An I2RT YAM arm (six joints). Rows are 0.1 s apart.
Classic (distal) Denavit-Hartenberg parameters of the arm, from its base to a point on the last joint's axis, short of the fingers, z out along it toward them. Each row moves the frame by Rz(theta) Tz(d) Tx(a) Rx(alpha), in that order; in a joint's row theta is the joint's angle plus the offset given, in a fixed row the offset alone. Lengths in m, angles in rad.
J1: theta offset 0; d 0.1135; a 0.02; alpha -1.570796
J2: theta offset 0; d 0; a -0.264; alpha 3.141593
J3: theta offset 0.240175; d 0; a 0.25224; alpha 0
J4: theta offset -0.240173; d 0; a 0.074; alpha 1.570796
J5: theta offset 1.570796; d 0; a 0; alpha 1.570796
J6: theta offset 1.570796; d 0.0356; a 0; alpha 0
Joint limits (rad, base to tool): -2.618..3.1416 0..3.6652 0..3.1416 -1.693..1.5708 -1.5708..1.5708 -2.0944..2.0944
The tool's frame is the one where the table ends.
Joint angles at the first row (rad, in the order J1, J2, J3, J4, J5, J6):
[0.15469, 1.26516, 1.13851, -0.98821, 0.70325, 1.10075]
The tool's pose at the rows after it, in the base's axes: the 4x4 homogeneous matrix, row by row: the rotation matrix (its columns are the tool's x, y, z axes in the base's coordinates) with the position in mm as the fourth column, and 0 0 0 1 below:
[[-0.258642 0.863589 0.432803 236.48], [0.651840 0.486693 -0.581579 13.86], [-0.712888 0.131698 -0.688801 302.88], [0 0 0 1]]
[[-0.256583 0.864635 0.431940 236.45], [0.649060 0.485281 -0.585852 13.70], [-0.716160 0.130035 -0.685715 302.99], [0 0 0 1]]
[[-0.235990 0.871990 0.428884 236.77], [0.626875 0.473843 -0.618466 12.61], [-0.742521 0.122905 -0.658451 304.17], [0 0 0 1]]
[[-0.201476 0.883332 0.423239 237.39], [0.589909 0.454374 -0.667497 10.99], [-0.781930 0.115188 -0.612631 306.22], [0 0 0 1]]
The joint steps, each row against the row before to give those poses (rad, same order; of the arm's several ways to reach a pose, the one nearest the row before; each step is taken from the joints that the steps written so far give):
[0.00040, -0.00001, 0.00001, -0.00004, -0.00686, 0.00003]
[-0.00003, -0.00001, -0.00001, 0.00003, 0.00533, -0.00005]
[0.00002, 0.00002, 0.00000, 0.00649, 0.04235, -0.00036]
[-0.00002, 0.00000, -0.00001, 0.01261, 0.06675, -0.00039]

